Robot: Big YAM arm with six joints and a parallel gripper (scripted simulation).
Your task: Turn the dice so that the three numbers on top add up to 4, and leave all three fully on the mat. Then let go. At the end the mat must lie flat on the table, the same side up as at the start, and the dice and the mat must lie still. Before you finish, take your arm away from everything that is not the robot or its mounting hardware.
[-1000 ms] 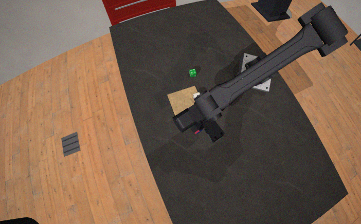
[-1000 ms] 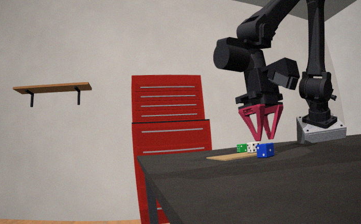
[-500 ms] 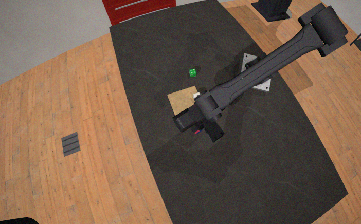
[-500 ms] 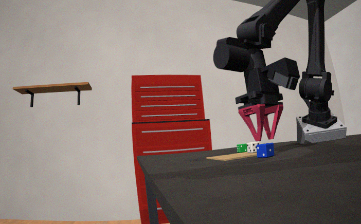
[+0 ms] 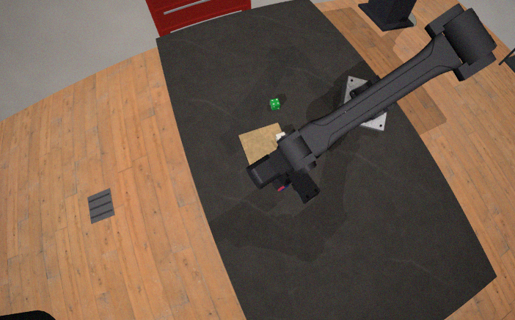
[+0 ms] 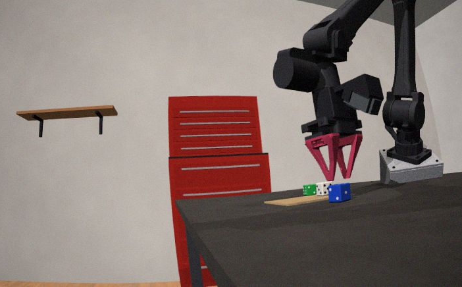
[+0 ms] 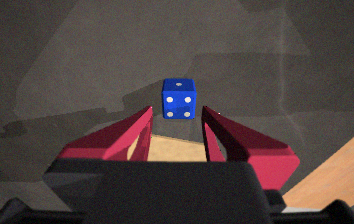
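Now: hand 30 mm above the blue die. The rest, counted from my hand: white die 140 mm to the right, 50 mm behind, 30 mm below; then green die 270 mm to the right, 90 mm behind, 30 mm below; then tan mat 140 mm to the right, 40 mm below.
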